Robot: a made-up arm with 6 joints.
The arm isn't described. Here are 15 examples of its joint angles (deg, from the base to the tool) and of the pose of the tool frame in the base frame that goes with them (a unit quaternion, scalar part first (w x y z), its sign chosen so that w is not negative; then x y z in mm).
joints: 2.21 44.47 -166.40 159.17 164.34 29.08
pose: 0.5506 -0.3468 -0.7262 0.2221 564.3 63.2 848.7
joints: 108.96 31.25 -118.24 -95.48 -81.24 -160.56
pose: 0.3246 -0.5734 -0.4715 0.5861 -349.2 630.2 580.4
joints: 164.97 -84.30 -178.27 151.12 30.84 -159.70
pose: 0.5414 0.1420 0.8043 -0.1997 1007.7 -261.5 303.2
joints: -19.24 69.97 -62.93 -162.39 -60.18 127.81
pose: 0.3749 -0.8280 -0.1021 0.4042 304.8 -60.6 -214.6
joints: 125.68 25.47 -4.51 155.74 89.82 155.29
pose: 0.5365 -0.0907 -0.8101 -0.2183 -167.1 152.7 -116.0
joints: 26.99 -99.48 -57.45 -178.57 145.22 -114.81
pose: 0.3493 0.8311 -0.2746 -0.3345 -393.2 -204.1 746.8
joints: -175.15 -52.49 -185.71 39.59 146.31 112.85
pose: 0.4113 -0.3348 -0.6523 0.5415 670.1 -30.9 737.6
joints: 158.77 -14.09 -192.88 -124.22 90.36 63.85
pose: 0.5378 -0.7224 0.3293 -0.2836 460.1 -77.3 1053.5
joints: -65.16 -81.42 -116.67 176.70 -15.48 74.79
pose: 0.9981 -0.0185 -0.0156 0.0564 -240.2 502.9 905.4
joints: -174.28 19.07 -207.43 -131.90 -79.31 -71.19
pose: 0.1549 -0.2395 -0.5506 0.7845 -90.2 -105.1 985.6
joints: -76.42 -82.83 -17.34 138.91 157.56 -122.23
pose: 0.0481 -0.0549 -0.6611 -0.7468 85.7 -2.6 612.7
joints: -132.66 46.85 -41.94 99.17 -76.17 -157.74
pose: 0.1908 -0.6400 0.4504 0.5926 -358.4 -196.9 -41.4
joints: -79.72 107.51 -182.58 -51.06 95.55 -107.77
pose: 0.1881 -0.8530 -0.2494 0.4181 72.2 -929.4 -92.8
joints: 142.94 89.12 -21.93 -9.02 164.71 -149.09
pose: 0.0110 0.3327 -0.2868 -0.8983 14.7 11.7 -26.5
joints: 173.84 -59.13 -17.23 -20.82 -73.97 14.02
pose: 0.9488 0.1337 -0.2796 0.0614 -211.6 -25.1 594.0
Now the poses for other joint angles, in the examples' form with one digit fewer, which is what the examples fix.
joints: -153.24 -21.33 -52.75 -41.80 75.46 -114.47
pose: 0.247 -0.912 0.222 0.240 -512 -193 470
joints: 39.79 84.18 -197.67 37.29 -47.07 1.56
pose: 0.494 -0.239 0.200 -0.812 656 433 594
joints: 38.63 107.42 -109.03 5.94 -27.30 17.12
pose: 0.106 -0.959 -0.131 -0.226 485 370 -544
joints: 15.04 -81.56 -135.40 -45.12 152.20 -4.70
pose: 0.075 -0.834 0.243 -0.490 -616 -262 684
